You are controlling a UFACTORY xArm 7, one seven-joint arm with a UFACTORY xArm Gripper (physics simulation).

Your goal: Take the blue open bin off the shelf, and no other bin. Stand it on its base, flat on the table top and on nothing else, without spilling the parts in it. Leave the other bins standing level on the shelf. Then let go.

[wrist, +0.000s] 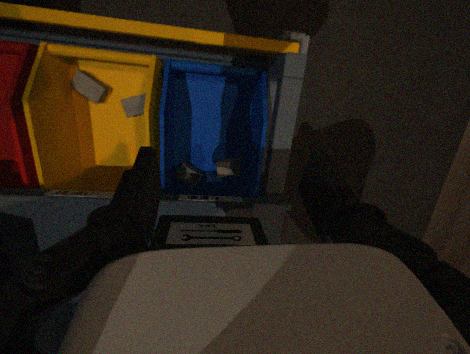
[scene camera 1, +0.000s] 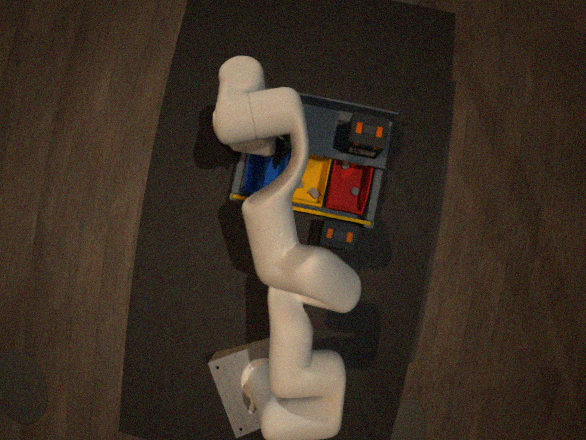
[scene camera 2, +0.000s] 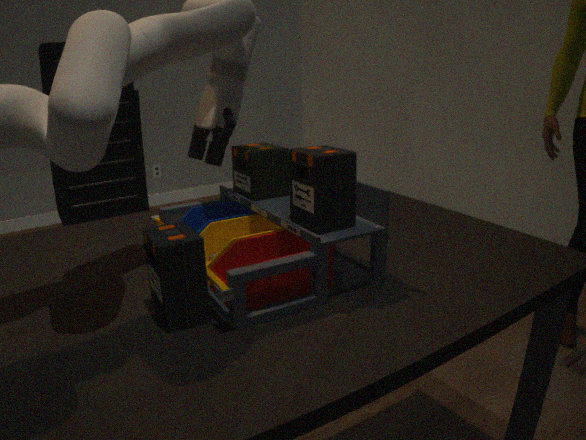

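Pixels of known places: gripper, between the fingertips: [wrist: 234, 169] [scene camera 1: 257, 161] [scene camera 2: 203, 161]; arm's base, origin of its link: [scene camera 1: 262, 379].
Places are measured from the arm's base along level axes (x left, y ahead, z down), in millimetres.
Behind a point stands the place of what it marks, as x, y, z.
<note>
The blue open bin [scene camera 1: 257, 175] {173, 553, 36} [scene camera 2: 215, 212] {192, 597, -18} [wrist: 207, 110] {134, 551, 36} stands at the end of the lower row on the grey shelf [scene camera 1: 320, 120] {38, 725, -57} [scene camera 2: 370, 227] {-132, 754, -57} [wrist: 290, 100] {209, 524, -40}. Pale parts [wrist: 225, 168] {166, 617, 21} lie near its end under the upper deck. The arm hides some of the bin in scene camera 1. My gripper [scene camera 2: 207, 150] {152, 568, -135} [wrist: 234, 169] {152, 568, -135} is open and empty, high above the shelf. In the wrist view its fingers appear on either side of the blue bin, one over the yellow bin's edge and one beyond the shelf's side. In scene camera 1 the gripper is mostly hidden.
The yellow bin [scene camera 1: 312, 175] {23, 594, 36} [scene camera 2: 220, 235] {78, 571, -9} [wrist: 117, 135] {30, 597, 36} stands beside the blue one, then the red bin [scene camera 1: 342, 180] {-63, 603, 36} [scene camera 2: 270, 250] {-31, 624, -7} [wrist: 10, 100] {-31, 564, -34}. A dark green box [scene camera 2: 262, 170] {102, 669, -115} and a black box [scene camera 2: 325, 190] {-122, 678, -124} stand on the upper deck. Another black box [scene camera 2: 177, 280] {-129, 445, -32} stands before the shelf.
</note>
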